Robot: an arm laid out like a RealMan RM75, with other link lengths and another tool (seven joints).
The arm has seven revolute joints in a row. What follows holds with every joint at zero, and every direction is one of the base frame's.
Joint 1 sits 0.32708 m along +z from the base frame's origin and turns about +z.
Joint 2 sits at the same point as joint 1 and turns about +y.
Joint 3 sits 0.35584 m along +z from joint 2 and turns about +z.
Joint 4 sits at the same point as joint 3 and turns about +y.
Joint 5 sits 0.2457 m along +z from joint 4 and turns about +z.
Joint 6 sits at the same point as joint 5 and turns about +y.
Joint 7 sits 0.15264 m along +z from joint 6 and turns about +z.
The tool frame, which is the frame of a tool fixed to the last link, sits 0.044 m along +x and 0.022 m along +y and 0.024 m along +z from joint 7; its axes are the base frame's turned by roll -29.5, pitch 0 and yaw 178.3 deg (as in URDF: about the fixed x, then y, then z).
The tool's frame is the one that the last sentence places.
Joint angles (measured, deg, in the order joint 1, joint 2, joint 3, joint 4, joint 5, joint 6, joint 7), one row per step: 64.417, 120.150, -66.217, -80.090, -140.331, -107.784, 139.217; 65.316, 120.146, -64.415, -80.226, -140.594, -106.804, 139.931; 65.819, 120.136, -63.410, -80.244, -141.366, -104.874, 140.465; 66.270, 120.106, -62.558, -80.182, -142.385, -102.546, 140.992; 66.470, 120.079, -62.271, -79.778, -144.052, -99.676, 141.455; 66.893, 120.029, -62.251, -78.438, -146.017, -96.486, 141.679; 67.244, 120.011, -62.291, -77.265, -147.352, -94.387, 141.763; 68.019, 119.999, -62.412, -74.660, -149.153, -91.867, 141.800; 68.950, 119.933, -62.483, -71.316, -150.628, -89.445, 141.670; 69.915, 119.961, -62.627, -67.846, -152.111, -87.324, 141.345; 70.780, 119.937, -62.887, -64.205, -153.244, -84.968, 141.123; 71.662, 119.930, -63.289, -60.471, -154.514, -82.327, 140.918; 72.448, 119.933, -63.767, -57.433, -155.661, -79.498, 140.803
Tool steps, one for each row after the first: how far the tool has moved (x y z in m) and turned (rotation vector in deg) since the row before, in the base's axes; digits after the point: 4 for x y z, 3 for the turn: -0.0087, 0.0056, 0.0036, 1.801, 1.957, -0.415; -0.0060, 0.0075, 0.0016, 2.439, 1.516, -0.243; -0.0055, 0.0088, 0.0016, 2.801, 1.446, -0.235; -0.0022, 0.0105, 0.0003, 3.211, 0.772, -0.412; -0.0010, 0.0121, -0.0017, 2.977, 0.200, -0.450; -0.0001, 0.0080, -0.0018, 1.770, -0.068, -0.308; 0.0014, 0.0101, -0.0051, 1.492, -0.656, -0.809; 0.0027, 0.0095, -0.0068, 0.817, -0.801, -0.947; 0.0038, 0.0078, -0.0080, 0.367, -1.212, -0.822; 0.0046, 0.0073, -0.0087, 0.278, -1.047, -0.848; 0.0052, 0.0074, -0.0091, 0.476, -1.264, -0.662; 0.0032, 0.0074, -0.0075, 0.941, -1.002, -0.073
